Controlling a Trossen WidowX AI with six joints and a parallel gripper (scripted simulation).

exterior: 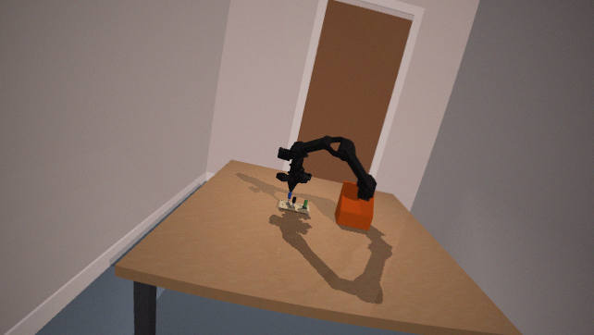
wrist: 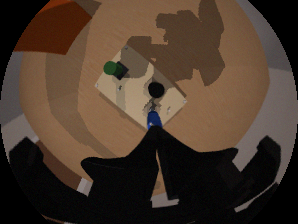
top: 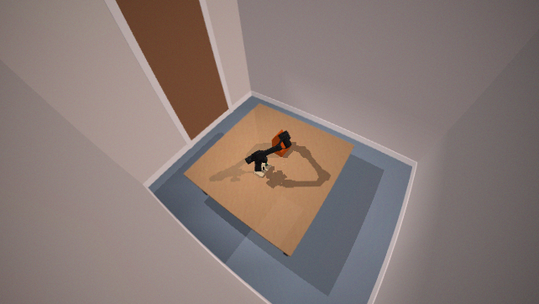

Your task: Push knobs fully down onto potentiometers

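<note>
The blue knob lies 20 mm below my gripper tip. Round my gripper tip: green knob 90 mm behind, 10 mm to the left, 40 mm below.
</note>
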